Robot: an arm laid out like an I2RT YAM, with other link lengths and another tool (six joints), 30 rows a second.
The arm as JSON. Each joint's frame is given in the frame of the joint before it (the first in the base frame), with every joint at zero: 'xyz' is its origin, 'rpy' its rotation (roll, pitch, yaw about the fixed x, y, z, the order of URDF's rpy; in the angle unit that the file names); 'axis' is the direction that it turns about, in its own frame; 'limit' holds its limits. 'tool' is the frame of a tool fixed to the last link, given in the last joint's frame.
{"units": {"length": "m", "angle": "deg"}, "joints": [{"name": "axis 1", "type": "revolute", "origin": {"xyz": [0.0, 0.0, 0.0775], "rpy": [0.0, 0.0, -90.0]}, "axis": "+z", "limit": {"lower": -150.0, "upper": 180.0}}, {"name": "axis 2", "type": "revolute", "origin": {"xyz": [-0.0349, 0.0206, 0.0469], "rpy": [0.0, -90.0, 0.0]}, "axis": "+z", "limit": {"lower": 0.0, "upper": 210.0}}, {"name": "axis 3", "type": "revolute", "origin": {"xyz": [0.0, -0.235, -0.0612], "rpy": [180.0, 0.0, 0.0]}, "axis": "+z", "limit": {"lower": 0.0, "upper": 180.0}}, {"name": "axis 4", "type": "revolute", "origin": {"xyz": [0.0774, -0.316, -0.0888], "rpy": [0.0, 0.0, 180.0]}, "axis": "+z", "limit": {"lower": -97.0, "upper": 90.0}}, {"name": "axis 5", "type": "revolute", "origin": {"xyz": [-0.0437, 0.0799, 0.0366], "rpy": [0.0, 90.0, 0.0]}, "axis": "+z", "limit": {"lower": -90.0, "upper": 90.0}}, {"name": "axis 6", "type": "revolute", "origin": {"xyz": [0.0, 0.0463, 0.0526], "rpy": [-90.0, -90.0, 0.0]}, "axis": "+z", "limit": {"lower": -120.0, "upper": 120.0}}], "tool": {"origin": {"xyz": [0.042, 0.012, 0.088], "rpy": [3.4, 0.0, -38.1]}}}
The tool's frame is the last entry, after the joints.
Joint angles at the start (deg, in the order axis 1, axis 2, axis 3, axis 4, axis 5, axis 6): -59.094, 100.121, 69.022, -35.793, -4.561, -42.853
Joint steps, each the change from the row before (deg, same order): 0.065, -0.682, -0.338, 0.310, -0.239, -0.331; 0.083, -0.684, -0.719, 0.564, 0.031, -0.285; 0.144, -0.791, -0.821, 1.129, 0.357, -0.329; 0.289, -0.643, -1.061, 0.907, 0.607, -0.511; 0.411, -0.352, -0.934, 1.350, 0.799, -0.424; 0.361, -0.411, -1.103, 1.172, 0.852, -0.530; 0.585, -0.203, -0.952, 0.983, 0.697, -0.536; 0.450, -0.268, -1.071, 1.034, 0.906, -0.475; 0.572, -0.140, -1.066, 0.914, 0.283, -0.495
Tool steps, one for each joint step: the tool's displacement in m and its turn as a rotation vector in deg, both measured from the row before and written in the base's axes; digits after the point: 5 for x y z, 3 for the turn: 0.00090, 0.00007, 0.00281, -0.539, -0.426, 0.463; -0.00011, 0.00082, 0.00069, -0.548, -0.161, 0.330; 0.00045, -0.00080, 0.00130, -1.202, -0.186, 0.292; -0.00049, 0.00139, -0.00132, -0.848, 0.382, 0.486; 0.00088, 0.00007, -0.00204, -1.150, 0.352, 0.437; -0.00039, 0.00107, -0.00279, -0.958, 0.579, 0.448; 0.00113, 0.00232, -0.00342, -0.677, 0.594, 0.742; -0.00034, 0.00195, -0.00358, -0.759, 0.727, 0.453; 0.00124, 0.00371, -0.00469, -0.258, 0.405, 0.880
